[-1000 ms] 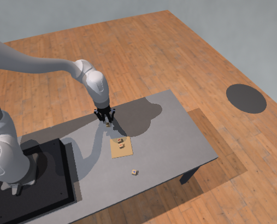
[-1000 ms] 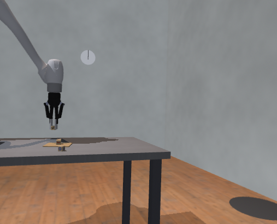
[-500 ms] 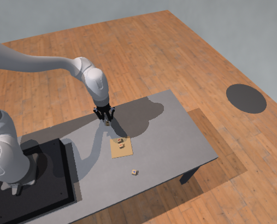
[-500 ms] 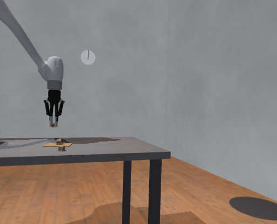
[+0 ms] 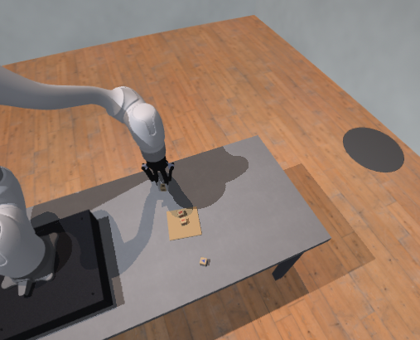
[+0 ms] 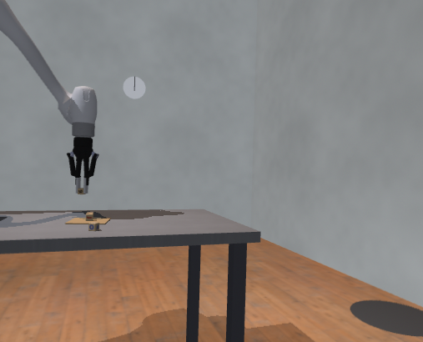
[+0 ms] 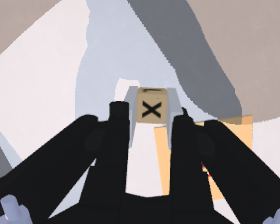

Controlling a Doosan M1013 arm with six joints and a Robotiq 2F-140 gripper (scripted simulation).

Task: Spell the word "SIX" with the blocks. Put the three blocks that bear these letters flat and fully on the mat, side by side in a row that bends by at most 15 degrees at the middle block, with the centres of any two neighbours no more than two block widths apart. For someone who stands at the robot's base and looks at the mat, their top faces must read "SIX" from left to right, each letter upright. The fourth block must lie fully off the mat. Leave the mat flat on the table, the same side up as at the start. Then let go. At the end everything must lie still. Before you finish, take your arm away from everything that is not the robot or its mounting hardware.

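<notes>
Now: hand 6 cm short of the tan mat, 14 cm to the left of it and 13 cm above it. Round my hand: block 2 cm below.
</notes>
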